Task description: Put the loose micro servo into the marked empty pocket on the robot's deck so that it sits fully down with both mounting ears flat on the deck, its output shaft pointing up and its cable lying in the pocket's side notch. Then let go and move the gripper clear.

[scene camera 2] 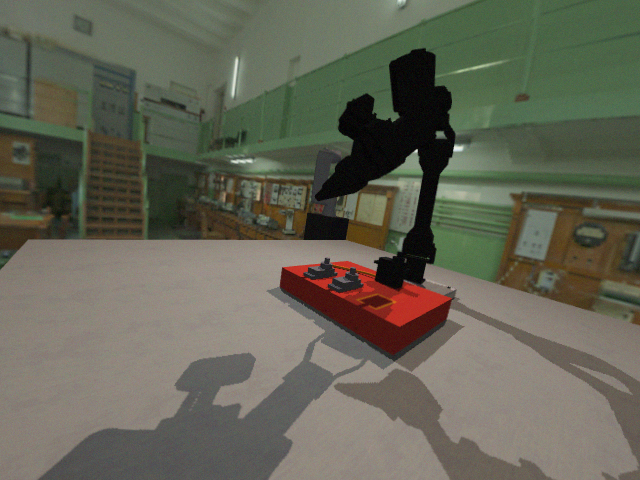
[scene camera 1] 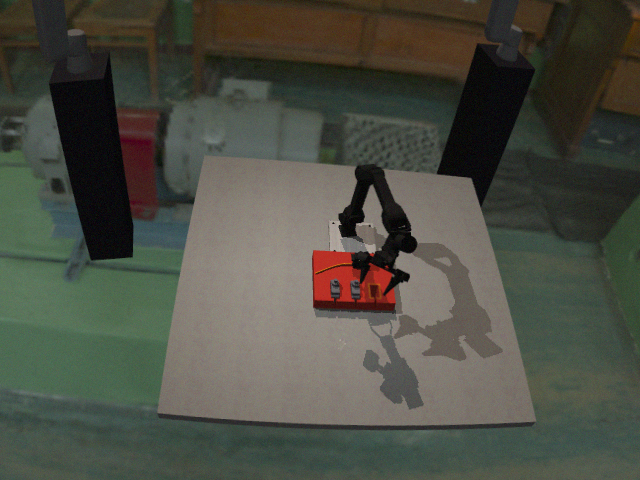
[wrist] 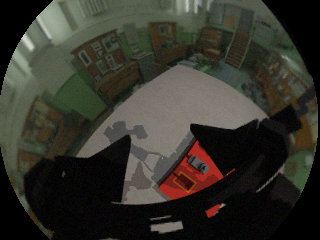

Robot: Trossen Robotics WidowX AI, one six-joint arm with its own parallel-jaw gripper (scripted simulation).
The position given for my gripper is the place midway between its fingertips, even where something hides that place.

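I find my gripper (scene camera 2: 319, 194) open and holding nothing. Scene camera 1 shows me my gripper (scene camera 1: 371, 289) too, and in the wrist view there is my gripper (wrist: 161, 132) again. I see a black micro servo (scene camera 2: 390, 272). There is a red deck (scene camera 2: 435, 307) as well, and in scene camera 1 I see the red deck (scene camera 1: 321, 259).
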